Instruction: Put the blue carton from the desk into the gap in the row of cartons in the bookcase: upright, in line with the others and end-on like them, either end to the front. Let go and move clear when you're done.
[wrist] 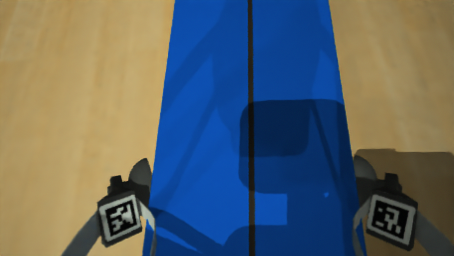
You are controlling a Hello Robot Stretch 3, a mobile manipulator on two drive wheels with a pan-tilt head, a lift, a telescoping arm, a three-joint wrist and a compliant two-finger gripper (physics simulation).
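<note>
The blue carton (200,125) fills the middle of the wrist view, with a thin dark line running along its length. Its far end is cut off at the top of the view and its near end at the bottom. My gripper (248,177) is shut on the blue carton, with one dark fingertip against each long side. Shadows of the arm and gripper fall across the carton's face. Whether its underside touches the wooden surface is hidden. The bookcase, the row of cartons and the gap do not show in this view.
A light wooden surface (65,100) shows on both sides of the carton. A brown shadow lies on it at the lower right, beside the right finger.
</note>
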